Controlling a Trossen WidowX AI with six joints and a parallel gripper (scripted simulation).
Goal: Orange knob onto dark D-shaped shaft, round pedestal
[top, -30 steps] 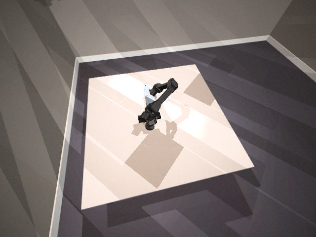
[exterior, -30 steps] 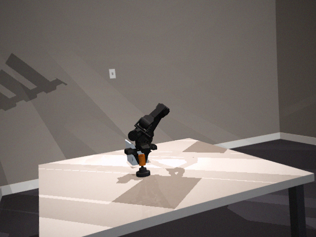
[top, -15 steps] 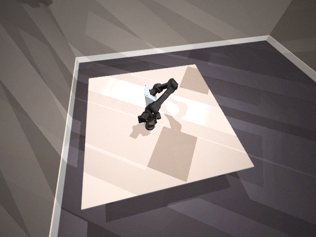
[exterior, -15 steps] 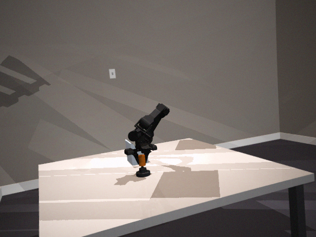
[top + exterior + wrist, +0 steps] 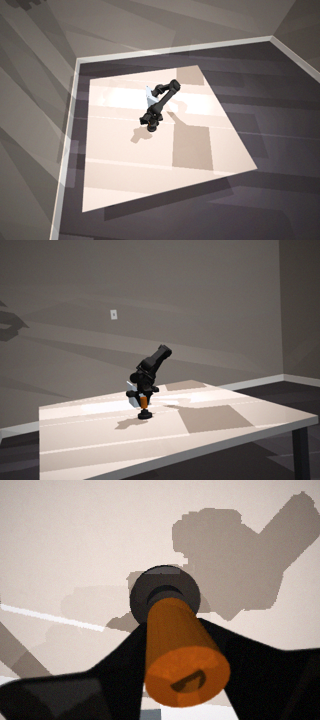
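My gripper tip is now 2 cm below the orange knob. Also, from my gripper tip: dark round pedestal 4 cm below.
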